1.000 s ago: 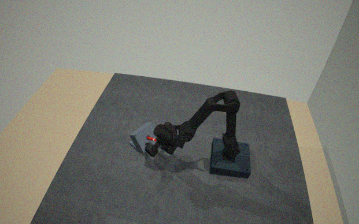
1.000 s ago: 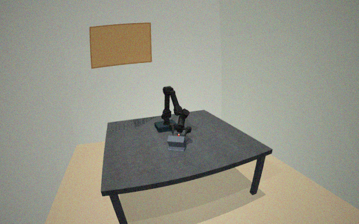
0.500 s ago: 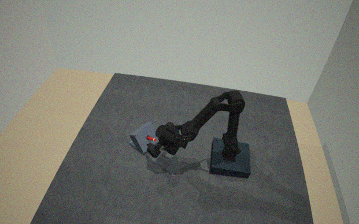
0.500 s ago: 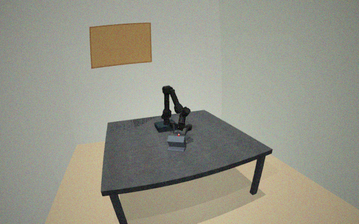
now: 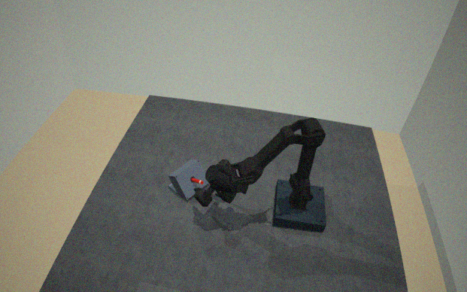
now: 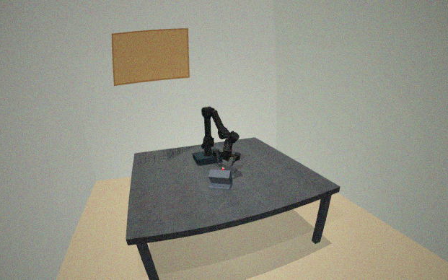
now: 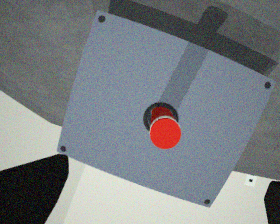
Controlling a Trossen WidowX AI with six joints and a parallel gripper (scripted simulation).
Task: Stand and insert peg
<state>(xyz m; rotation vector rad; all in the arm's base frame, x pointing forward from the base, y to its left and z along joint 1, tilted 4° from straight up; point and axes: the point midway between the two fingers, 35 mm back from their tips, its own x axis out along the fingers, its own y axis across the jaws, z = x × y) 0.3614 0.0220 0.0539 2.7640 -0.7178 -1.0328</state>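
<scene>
My gripper tip is 3 cm above the red peg, 2 cm to the left of it and 2 cm short of it. The rest, counted from my gripper tip: sloped panel: 6 cm below, 6 cm ahead, 5 cm to the right.
</scene>
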